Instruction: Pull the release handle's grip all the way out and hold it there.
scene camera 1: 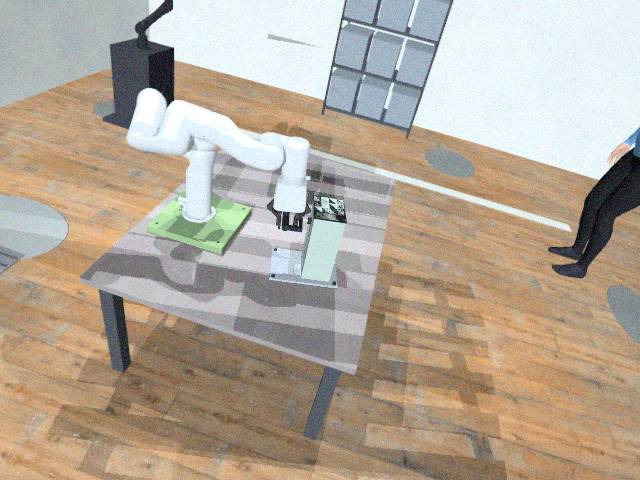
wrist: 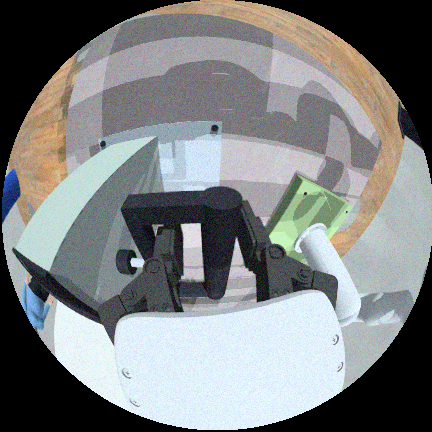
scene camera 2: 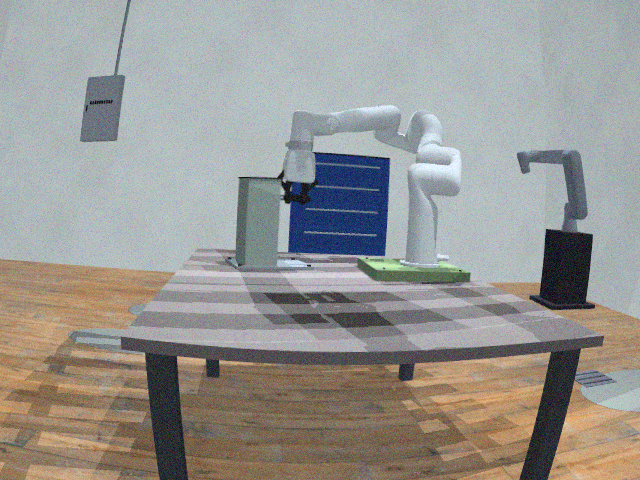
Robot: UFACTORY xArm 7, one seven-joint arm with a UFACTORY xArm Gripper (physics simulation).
I see my gripper and a base plate.
My gripper also shows in scene camera 1 and in the wrist view.
